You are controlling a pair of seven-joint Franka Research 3 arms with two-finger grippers.
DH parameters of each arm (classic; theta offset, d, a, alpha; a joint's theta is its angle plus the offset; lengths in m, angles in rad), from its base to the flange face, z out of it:
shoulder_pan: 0 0.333 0 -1.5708
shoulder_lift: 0 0 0 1.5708
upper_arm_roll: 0 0.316 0.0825 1.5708
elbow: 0 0 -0.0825 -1.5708
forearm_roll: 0 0.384 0 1.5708
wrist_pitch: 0 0 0.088 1.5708
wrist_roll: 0 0.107 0 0
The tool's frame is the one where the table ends.
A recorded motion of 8 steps. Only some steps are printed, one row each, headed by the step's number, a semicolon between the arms.
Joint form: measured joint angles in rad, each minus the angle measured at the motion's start. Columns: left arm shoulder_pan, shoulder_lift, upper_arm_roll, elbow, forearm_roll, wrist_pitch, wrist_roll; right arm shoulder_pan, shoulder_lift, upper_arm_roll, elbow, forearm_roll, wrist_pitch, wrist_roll.
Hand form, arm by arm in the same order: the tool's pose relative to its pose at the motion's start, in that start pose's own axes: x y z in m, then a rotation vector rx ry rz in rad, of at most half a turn. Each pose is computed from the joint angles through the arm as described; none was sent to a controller.
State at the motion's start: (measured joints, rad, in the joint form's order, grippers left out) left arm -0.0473 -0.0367 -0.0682 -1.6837 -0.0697 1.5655 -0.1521; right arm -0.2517 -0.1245 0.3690 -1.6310 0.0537 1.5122 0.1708
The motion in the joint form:
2: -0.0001 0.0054 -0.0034 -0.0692 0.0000 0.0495 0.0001; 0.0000 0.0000 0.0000 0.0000 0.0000 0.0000 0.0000
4: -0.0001 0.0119 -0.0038 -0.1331 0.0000 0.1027 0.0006; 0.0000 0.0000 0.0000 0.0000 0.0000 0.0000 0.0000
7: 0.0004 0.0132 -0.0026 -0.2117 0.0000 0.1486 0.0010; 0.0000 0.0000 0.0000 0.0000 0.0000 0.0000 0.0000
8: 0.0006 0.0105 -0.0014 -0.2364 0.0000 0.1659 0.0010; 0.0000 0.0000 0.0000 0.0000 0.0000 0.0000 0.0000
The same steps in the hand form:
2: 0.0043 0.0000 0.0313 0.0040 -0.0248 -0.0016; 0.0000 0.0000 0.0000 0.0000 0.0000 0.0000
4: 0.0078 -0.0017 0.0604 0.0065 -0.0417 -0.0055; 0.0000 0.0000 0.0000 0.0000 0.0000 0.0000
7: 0.0060 -0.0057 0.0945 0.0120 -0.0749 -0.0123; 0.0000 0.0000 0.0000 0.0000 0.0000 0.0000
8: 0.0047 -0.0074 0.1033 0.0129 -0.0794 -0.0152; 0.0000 0.0000 0.0000 0.0000 0.0000 0.0000

